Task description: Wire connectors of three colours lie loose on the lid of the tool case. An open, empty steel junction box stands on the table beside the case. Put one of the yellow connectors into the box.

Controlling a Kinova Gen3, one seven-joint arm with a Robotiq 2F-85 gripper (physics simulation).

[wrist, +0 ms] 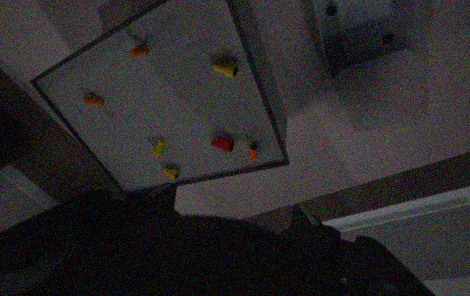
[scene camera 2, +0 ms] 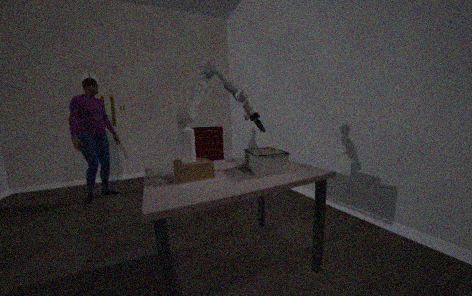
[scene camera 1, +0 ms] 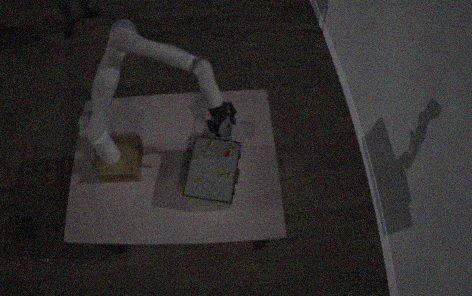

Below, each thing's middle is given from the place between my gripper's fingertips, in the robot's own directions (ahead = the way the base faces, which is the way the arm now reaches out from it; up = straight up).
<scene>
The tool case (scene camera 2: pixel 268 162) lies 6 cm behind my hand, 12 cm to the right of it and 19 cm below it.
</scene>
